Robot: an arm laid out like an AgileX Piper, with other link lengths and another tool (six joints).
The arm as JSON. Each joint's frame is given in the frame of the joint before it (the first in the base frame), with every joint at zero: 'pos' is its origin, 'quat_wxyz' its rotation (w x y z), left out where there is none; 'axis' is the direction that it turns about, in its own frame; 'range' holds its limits. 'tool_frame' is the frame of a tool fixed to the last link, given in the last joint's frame.
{
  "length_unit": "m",
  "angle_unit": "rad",
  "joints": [
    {
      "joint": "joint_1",
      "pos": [
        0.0,
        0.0,
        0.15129
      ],
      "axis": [
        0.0,
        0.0,
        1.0
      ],
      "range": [
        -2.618,
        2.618
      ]
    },
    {
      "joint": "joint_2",
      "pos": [
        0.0,
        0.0,
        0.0
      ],
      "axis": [
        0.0,
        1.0,
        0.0
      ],
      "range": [
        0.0,
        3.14
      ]
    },
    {
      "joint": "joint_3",
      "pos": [
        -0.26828,
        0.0,
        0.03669
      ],
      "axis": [
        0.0,
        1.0,
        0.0
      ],
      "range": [
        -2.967,
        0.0
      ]
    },
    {
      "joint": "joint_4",
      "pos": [
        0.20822,
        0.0,
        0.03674
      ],
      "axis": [
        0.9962,
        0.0,
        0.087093
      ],
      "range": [
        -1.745,
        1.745
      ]
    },
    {
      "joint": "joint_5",
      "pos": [
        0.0,
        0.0,
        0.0
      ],
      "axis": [
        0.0,
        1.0,
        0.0
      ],
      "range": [
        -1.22,
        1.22
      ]
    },
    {
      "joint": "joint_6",
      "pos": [
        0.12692,
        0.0,
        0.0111
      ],
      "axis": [
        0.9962,
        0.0,
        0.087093
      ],
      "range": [
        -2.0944,
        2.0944
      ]
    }
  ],
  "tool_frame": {
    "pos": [
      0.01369,
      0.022,
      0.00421
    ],
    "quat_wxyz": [
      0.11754,
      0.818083,
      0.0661,
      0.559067
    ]
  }
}
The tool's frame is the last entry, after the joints.
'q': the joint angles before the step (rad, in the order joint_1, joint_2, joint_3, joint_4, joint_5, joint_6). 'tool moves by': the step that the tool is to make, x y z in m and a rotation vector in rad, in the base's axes. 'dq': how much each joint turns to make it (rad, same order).
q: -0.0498, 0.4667, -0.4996, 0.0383, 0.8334, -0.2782
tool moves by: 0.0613, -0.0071, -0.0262, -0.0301, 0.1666, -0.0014
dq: 0.0005, 0.4024, -0.0002, -0.0389, -0.2373, 0.0009
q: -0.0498, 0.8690, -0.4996, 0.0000, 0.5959, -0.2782
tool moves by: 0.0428, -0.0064, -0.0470, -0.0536, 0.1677, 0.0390
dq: 0.0001, 0.3624, -0.0075, -0.0719, -0.1901, -0.0012
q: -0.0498, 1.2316, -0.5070, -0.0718, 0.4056, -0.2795
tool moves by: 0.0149, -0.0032, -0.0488, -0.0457, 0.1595, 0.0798
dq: -0.0001, 0.2699, -0.0007, -0.0732, -0.1134, -0.0223
